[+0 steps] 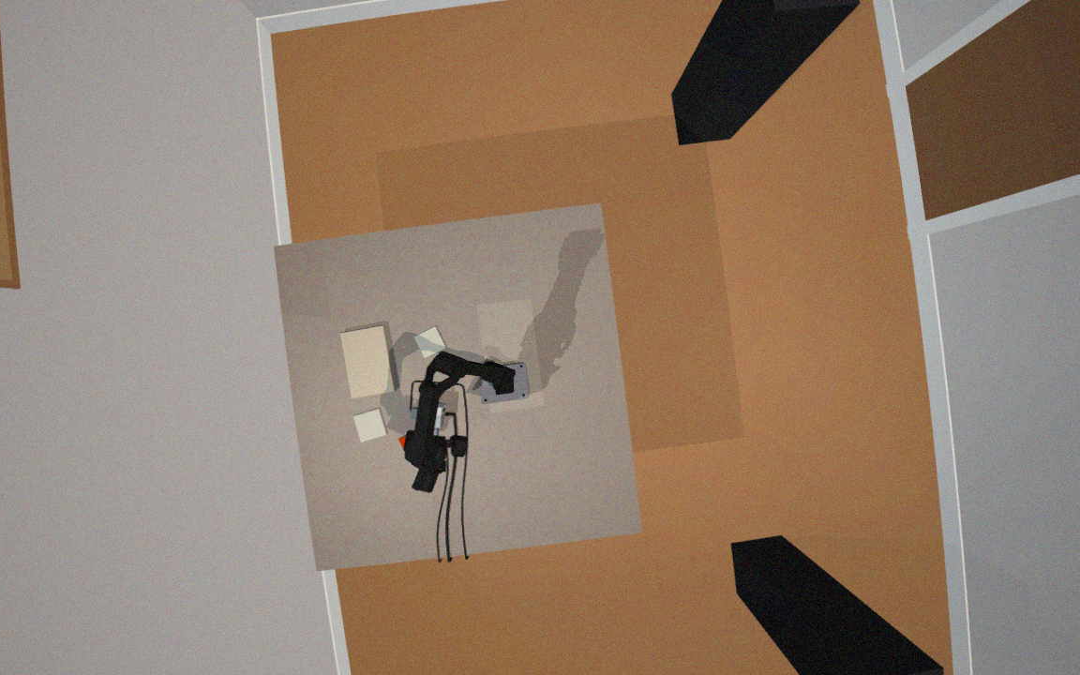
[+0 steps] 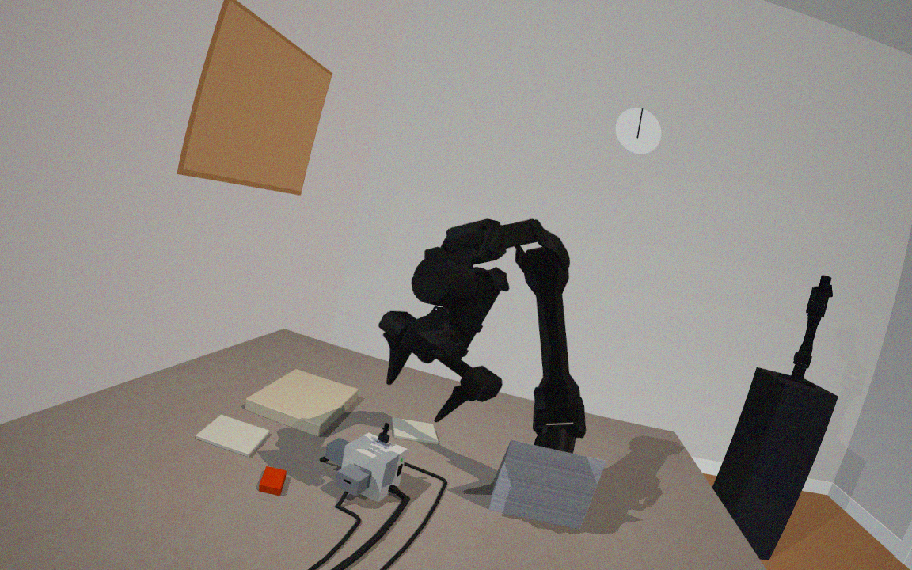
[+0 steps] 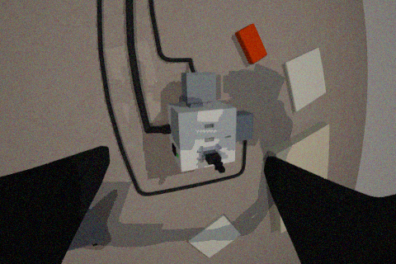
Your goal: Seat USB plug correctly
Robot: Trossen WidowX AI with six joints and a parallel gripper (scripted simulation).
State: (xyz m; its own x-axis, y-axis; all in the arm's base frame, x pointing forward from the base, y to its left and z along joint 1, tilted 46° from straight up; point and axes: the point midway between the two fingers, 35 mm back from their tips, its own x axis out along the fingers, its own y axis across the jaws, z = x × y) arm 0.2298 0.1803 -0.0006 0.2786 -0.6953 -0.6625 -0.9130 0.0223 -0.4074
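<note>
Right now the black USB plug is 10 cm below my gripper tip, 7 cm to the right of it and 4 cm ahead of it. Also, from my gripper tip: orange block 18 cm below, 18 cm ahead, 6 cm to the left; then USB socket 12 cm below, 7 cm to the right, 5 cm ahead.
</note>
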